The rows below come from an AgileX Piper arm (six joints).
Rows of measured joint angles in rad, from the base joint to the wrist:
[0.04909, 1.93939, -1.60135, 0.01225, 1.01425, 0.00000]
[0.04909, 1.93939, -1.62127, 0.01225, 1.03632, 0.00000]
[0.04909, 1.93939, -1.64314, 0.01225, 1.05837, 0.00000]
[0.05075, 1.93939, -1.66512, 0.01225, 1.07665, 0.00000]
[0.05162, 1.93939, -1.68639, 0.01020, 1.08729, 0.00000]
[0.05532, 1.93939, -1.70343, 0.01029, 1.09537, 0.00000]
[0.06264, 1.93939, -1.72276, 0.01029, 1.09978, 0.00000]
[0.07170, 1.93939, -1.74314, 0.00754, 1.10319, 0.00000]
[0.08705, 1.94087, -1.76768, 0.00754, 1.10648, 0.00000]
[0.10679, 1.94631, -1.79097, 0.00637, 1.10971, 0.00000]
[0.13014, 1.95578, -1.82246, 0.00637, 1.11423, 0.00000]
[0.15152, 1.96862, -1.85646, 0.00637, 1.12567, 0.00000]
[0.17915, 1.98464, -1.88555, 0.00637, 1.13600, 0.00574]
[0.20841, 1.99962, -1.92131, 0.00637, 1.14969, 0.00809]
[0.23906, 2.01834, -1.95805, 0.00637, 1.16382, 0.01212]
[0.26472, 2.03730, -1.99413, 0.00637, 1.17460, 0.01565]
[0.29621, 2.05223, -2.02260, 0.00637, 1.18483, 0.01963]
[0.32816, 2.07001, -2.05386, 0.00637, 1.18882, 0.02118]
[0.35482, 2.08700, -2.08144, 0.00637, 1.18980, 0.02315]
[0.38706, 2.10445, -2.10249, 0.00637, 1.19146, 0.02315]
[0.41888, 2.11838, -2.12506, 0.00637, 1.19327, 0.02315]
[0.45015, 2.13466, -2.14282, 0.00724, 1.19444, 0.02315]
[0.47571, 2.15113, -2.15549, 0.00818, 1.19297, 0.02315]
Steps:
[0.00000, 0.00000, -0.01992, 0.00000, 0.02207, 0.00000]
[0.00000, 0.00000, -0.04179, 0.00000, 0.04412, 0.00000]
[0.00166, 0.00000, -0.06377, 0.00000, 0.06240, 0.00000]
[0.00253, 0.00000, -0.08504, -0.00205, 0.07304, 0.00000]
[0.00623, 0.00000, -0.10208, -0.00196, 0.08112, 0.00000]
[0.01355, 0.00000, -0.12141, -0.00196, 0.08553, 0.00000]
[0.02261, 0.00000, -0.14179, -0.00471, 0.08894, 0.00000]
[0.03796, 0.00148, -0.16633, -0.00471, 0.09223, 0.00000]
[0.05770, 0.00692, -0.18962, -0.00588, 0.09546, 0.00000]
[0.08105, 0.01639, -0.22111, -0.00588, 0.09998, 0.00000]
[0.10243, 0.02923, -0.25511, -0.00588, 0.11142, 0.00000]
[0.13006, 0.04525, -0.28420, -0.00588, 0.12175, 0.00574]
[0.15932, 0.06023, -0.31996, -0.00588, 0.13544, 0.00809]
[0.18997, 0.07895, -0.35670, -0.00588, 0.14957, 0.01212]
[0.21563, 0.09791, -0.39278, -0.00588, 0.16035, 0.01565]
[0.24712, 0.11284, -0.42125, -0.00588, 0.17058, 0.01963]
[0.27907, 0.13062, -0.45251, -0.00588, 0.17457, 0.02118]
[0.30573, 0.14761, -0.48009, -0.00588, 0.17555, 0.02315]
[0.33797, 0.16506, -0.50114, -0.00588, 0.17721, 0.02315]
[0.36979, 0.17899, -0.52371, -0.00588, 0.17902, 0.02315]
[0.40106, 0.19527, -0.54147, -0.00501, 0.18019, 0.02315]
[0.42662, 0.21174, -0.55414, -0.00407, 0.17872, 0.02315]

